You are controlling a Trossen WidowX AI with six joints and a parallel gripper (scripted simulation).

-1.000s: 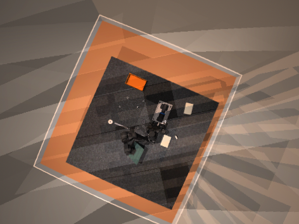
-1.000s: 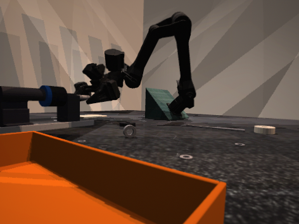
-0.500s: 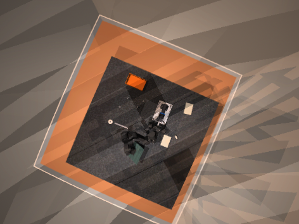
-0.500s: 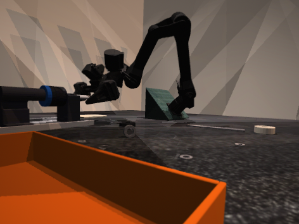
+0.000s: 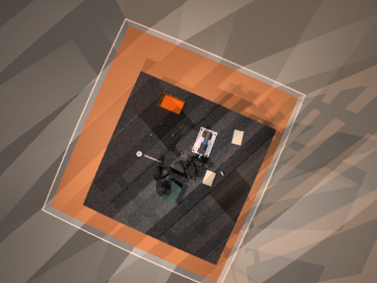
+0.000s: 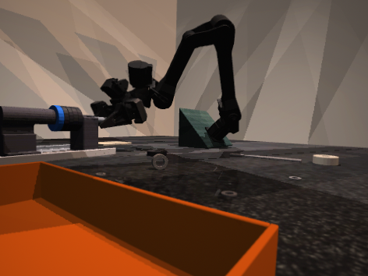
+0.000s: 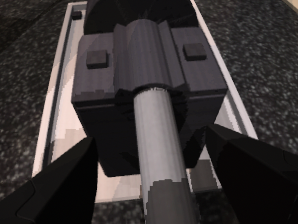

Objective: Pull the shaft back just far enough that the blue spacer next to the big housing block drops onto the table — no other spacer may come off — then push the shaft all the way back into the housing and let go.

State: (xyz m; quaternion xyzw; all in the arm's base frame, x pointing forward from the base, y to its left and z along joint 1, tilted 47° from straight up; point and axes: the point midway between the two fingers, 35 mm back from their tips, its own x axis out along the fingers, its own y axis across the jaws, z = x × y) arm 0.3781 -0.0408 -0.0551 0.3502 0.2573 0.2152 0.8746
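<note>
Right now my gripper tip is 9 cm short of the blue spacer, 2 cm to the right of it and 2 cm below it. From my gripper tip the other things lie so: orange tray: 43 cm to the left, 23 cm ahead, 5 cm below; grey shaft: 4 cm ahead, 2 cm above, 1 cm to the left; white disc: 44 cm to the left, 28 cm behind, 5 cm below.
</note>
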